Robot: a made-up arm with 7 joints. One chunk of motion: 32 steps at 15 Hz.
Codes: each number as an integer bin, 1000 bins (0 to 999) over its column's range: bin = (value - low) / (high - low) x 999, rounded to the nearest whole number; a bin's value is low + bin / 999 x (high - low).
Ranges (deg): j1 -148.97..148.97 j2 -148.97..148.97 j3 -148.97..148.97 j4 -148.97..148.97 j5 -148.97..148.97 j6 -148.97..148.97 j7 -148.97..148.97
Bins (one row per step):
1: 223 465 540 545 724 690 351
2: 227 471 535 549 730 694 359
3: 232 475 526 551 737 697 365
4: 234 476 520 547 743 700 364
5: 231 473 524 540 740 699 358
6: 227 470 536 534 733 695 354
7: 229 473 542 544 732 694 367
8: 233 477 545 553 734 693 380
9: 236 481 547 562 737 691 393
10: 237 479 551 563 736 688 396
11: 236 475 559 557 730 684 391
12: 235 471 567 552 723 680 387
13: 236 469 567 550 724 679 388
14: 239 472 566 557 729 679 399
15: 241 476 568 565 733 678 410
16: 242 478 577 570 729 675 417
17: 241 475 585 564 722 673 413
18: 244 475 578 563 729 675 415
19: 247 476 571 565 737 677 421
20: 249 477 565 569 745 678 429
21: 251 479 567 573 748 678 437
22: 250 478 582 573 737 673 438
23: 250 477 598 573 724 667 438
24: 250 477 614 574 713 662 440
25: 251 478 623 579 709 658 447
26: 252 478 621 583 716 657 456
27: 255 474 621 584 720 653 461
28: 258 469 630 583 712 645 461
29: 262 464 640 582 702 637 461
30: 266 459 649 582 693 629 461
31: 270 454 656 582 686 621 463
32: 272 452 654 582 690 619 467
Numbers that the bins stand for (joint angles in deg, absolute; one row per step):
1: -82.46 -10.29 12.08 13.57 66.95 56.81 -44.29
2: -81.27 -8.50 10.59 14.76 68.74 58.01 -41.90
3: -79.78 -7.31 7.90 15.36 70.83 58.90 -40.11
4: -79.18 -7.01 6.11 14.17 72.62 59.80 -40.41
5: -80.08 -7.90 7.31 12.08 71.73 59.50 -42.20
6: -81.27 -8.80 10.89 10.29 69.64 58.31 -43.39
7: -80.67 -7.90 12.68 13.27 69.34 58.01 -39.52
8: -79.48 -6.71 13.57 15.96 69.94 57.71 -35.64
9: -78.59 -5.52 14.17 18.64 70.83 57.11 -31.76
10: -78.29 -6.11 15.36 18.94 70.53 56.22 -30.87
11: -78.59 -7.31 17.75 17.15 68.74 55.02 -32.36
12: -78.88 -8.50 20.13 15.66 66.66 53.83 -33.55
13: -78.59 -9.10 20.13 15.06 66.95 53.53 -33.25
14: -77.69 -8.20 19.83 17.15 68.45 53.53 -29.97
15: -77.09 -7.01 20.43 19.53 69.64 53.24 -26.69
16: -76.80 -6.41 23.11 21.03 68.45 52.34 -24.60
17: -77.09 -7.31 25.50 19.24 66.36 51.74 -25.80
18: -76.20 -7.31 23.41 18.94 68.45 52.34 -25.20
19: -75.31 -7.01 21.32 19.53 70.83 52.94 -23.41
20: -74.71 -6.71 19.53 20.73 73.22 53.24 -21.03
21: -74.11 -6.11 20.13 21.92 74.11 53.24 -18.64
22: -74.41 -6.41 24.60 21.92 70.83 51.74 -18.34
23: -74.41 -6.71 29.38 21.92 66.95 49.95 -18.34
24: -74.41 -6.71 34.15 22.22 63.67 48.46 -17.75
25: -74.11 -6.41 36.83 23.71 62.48 47.27 -15.66
26: -73.81 -6.41 36.24 24.90 64.57 46.97 -12.97
27: -72.92 -7.61 36.24 25.20 65.76 45.78 -11.48
28: -72.02 -9.10 38.92 24.90 63.38 43.39 -11.48
29: -70.83 -10.59 41.90 24.60 60.39 41.01 -11.48
30: -69.64 -12.08 44.59 24.60 57.71 38.62 -11.48
31: -68.45 -13.57 46.67 24.60 55.62 36.24 -10.89
32: -67.85 -14.17 46.08 24.60 56.81 35.64 -9.69

